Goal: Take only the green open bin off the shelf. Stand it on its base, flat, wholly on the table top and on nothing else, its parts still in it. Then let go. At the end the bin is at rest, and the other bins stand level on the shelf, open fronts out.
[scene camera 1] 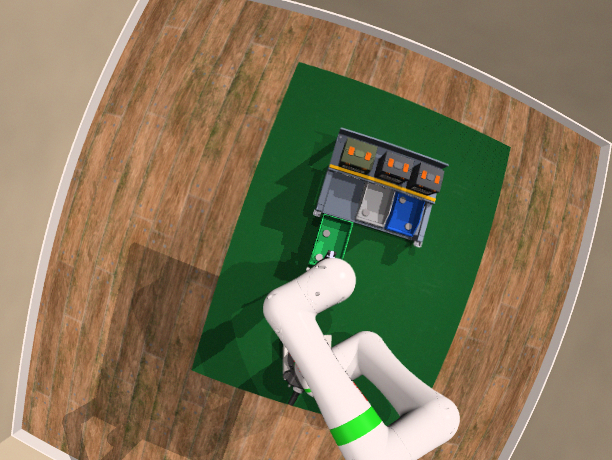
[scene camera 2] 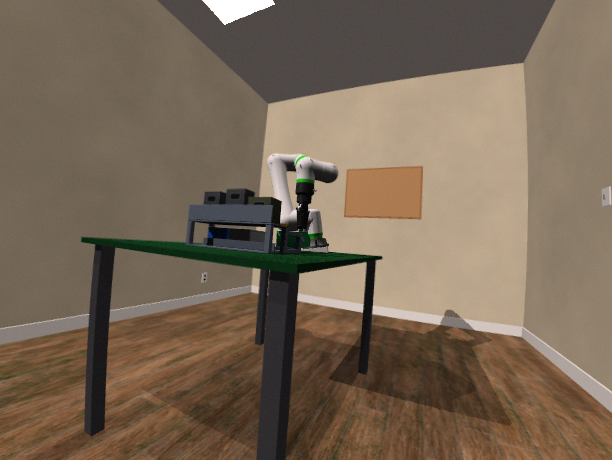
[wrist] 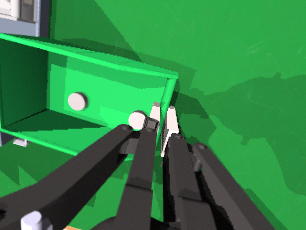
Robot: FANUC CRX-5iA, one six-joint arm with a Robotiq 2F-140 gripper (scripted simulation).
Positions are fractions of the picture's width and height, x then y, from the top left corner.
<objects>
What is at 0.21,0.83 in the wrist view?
My gripper.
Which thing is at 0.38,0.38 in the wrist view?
A green open bin.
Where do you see a green open bin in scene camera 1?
0.56,0.50
</objects>
